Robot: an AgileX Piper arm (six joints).
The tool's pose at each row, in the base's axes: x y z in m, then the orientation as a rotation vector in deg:
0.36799 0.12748 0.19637 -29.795 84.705 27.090
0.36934 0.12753 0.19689 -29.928 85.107 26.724
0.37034 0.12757 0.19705 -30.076 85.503 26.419
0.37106 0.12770 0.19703 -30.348 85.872 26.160
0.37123 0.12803 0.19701 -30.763 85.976 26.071
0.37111 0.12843 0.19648 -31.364 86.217 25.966
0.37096 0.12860 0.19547 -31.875 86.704 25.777
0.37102 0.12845 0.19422 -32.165 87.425 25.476
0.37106 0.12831 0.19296 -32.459 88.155 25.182
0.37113 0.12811 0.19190 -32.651 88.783 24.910
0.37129 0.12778 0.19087 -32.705 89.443 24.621
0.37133 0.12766 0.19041 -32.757 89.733 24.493
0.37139 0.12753 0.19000 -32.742 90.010 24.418
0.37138 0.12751 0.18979 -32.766 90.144 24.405
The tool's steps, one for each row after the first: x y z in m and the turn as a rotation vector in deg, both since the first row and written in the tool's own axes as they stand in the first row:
-0.00046 -0.00078 0.00113 0.172 0.452 -0.184
-0.00058 -0.00135 0.00196 0.296 0.896 -0.338
-0.00054 -0.00167 0.00261 0.308 1.349 -0.539
-0.00051 -0.00151 0.00294 0.102 1.580 -0.792
0.00000 -0.00109 0.00307 -0.205 1.997 -1.113
0.00100 -0.00083 0.00303 -0.384 2.624 -1.361
0.00226 -0.00094 0.00296 -0.333 3.414 -1.485
0.00352 -0.00102 0.00288 -0.290 4.213 -1.603
0.00458 -0.00119 0.00280 -0.203 4.884 -1.682
0.00563 -0.00151 0.00270 -0.014 5.545 -1.686
0.00609 -0.00161 0.00265 0.050 5.844 -1.703
0.00650 -0.00173 0.00262 0.124 6.104 -1.655
0.00671 -0.00173 0.00259 0.126 6.237 -1.634

